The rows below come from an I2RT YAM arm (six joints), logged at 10 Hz.
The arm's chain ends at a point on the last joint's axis. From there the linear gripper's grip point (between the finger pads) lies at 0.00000 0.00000 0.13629 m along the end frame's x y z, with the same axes.
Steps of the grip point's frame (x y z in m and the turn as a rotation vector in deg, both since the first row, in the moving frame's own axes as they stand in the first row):
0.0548, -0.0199, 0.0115, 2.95, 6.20, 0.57
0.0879, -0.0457, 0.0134, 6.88, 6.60, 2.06
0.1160, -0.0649, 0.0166, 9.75, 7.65, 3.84
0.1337, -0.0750, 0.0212, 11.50, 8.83, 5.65
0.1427, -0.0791, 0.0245, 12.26, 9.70, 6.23
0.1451, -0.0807, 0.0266, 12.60, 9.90, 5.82
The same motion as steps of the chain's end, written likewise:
0.0401, -0.0130, 0.0125, 2.95, 6.20, 0.57
0.0720, -0.0297, 0.0153, 6.88, 6.60, 2.06
0.0972, -0.0425, 0.0198, 9.75, 7.65, 3.84
0.1116, -0.0490, 0.0255, 11.50, 8.83, 5.65
0.1184, -0.0516, 0.0295, 12.26, 9.70, 6.23
0.1204, -0.0524, 0.0319, 12.60, 9.90, 5.82

